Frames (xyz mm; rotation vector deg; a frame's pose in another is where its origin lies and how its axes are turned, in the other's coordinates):
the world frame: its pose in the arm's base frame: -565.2 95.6 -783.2 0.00 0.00 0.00
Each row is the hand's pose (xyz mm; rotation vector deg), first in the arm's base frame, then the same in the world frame.
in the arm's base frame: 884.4 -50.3 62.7 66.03 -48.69 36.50
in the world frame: 1449.6 -145.9 845.9 66.03 -48.69 36.50
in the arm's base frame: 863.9 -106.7 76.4 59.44 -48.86 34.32
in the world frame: 1429.1 -202.3 859.6 59.44 -48.86 34.32
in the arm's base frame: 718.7 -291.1 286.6 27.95 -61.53 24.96
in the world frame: 1283.9 -386.7 1069.8 27.95 -61.53 24.96
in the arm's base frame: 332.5 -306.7 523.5 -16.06 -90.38 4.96
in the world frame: 897.7 -402.3 1306.7 -16.06 -90.38 4.96
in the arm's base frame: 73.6 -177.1 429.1 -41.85 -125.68 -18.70
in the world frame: 638.8 -272.7 1212.3 -41.85 -125.68 -18.70
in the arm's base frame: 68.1 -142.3 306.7 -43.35 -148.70 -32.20
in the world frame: 633.3 -237.9 1089.9 -43.35 -148.70 -32.20
